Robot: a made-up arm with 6 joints.
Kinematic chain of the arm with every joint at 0, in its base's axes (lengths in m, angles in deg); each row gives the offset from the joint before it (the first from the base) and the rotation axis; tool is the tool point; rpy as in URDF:
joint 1: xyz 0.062 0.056 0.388 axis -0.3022 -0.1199 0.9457
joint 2: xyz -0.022 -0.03 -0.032 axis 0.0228 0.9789 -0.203
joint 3: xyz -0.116 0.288 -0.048 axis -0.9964 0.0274 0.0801
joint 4: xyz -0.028 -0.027 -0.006 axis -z
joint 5: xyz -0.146 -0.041 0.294 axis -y
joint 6: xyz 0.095 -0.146 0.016 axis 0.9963 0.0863 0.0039
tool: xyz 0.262 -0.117 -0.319 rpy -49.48 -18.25 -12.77
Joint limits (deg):
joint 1: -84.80..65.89
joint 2: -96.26..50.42
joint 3: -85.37..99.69
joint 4: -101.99..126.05
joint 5: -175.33..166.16
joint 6: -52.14..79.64
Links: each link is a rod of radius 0.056 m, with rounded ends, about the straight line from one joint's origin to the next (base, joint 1, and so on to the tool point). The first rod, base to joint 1, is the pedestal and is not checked.
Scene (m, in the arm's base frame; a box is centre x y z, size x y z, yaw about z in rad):
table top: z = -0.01
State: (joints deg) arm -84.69 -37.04 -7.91 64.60 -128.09 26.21
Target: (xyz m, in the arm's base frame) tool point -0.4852 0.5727 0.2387
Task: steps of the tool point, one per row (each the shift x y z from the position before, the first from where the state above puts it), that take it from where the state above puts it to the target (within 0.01 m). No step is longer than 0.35 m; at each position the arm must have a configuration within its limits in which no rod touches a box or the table.
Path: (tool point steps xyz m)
1: -0.2680 0.1337 -0.1133
2: -0.3081 0.0020 -0.1052
3: -0.2832 -0.1354 -0.0819
4: -0.1967 -0.2447 -0.0469

